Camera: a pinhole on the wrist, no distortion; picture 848 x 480 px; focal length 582.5 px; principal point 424.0 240.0 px. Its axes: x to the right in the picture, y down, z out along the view. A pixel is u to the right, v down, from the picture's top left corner.
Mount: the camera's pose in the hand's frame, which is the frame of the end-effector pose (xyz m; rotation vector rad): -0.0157 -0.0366 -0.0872 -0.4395 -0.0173 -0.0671
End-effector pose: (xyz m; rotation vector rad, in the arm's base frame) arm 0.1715 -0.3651 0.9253 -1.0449 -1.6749 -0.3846
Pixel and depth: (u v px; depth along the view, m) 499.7 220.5 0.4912
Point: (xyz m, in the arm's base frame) 0.0671 -0.0029 0.7919
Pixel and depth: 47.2 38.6 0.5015
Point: -0.0452 -0.1992 0.4393
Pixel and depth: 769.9 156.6 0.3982
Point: 0.0292 -0.0193 0.9878
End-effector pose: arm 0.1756 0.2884 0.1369 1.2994 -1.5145 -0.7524
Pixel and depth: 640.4 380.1 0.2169
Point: 0.0591 0.2350 0.2128
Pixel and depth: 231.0 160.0 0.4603
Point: -0.1983 0.4356 0.0701
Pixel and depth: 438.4 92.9 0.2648
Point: 0.0011 0.2821 0.0849
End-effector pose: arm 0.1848 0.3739 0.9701 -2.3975 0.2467 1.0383
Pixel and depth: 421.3 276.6 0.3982
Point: -0.0473 0.3774 0.7714
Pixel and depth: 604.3 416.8 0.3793
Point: 0.0482 0.2986 0.6855
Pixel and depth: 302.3 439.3 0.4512
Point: -0.1504 0.2457 0.7819
